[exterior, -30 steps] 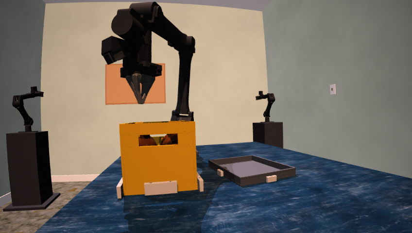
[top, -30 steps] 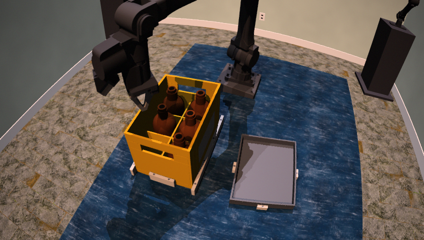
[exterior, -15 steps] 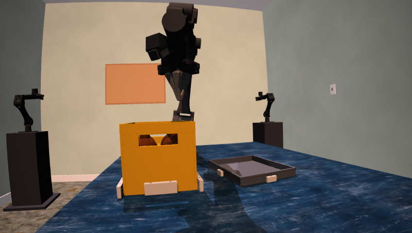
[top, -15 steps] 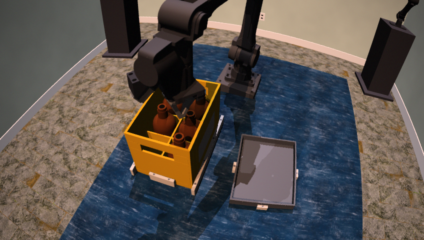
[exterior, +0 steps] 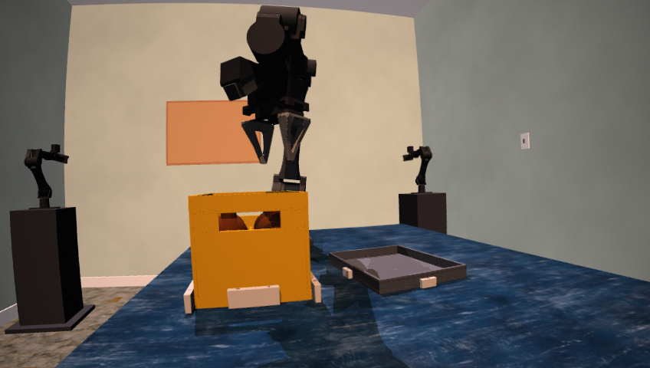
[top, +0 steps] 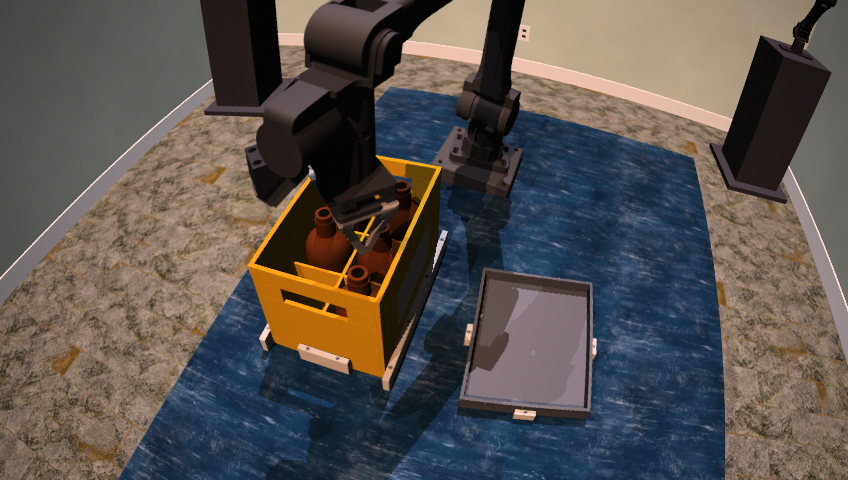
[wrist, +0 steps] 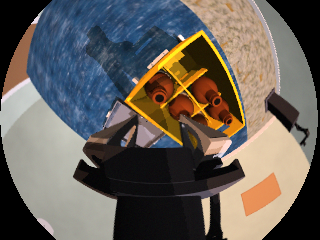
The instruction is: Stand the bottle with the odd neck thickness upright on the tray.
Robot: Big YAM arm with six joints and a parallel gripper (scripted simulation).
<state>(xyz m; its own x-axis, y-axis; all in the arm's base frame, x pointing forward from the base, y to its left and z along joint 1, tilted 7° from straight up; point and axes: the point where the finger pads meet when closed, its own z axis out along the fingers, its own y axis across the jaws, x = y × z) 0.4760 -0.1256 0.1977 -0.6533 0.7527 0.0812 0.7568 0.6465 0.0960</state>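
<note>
The orange crate lies 15 cm below my hand, 9 cm behind it and 4 cm to the right of it. From my hand the other things lie so: dark grey tray 24 cm to the left, 22 cm below, 5 cm behind.
</note>
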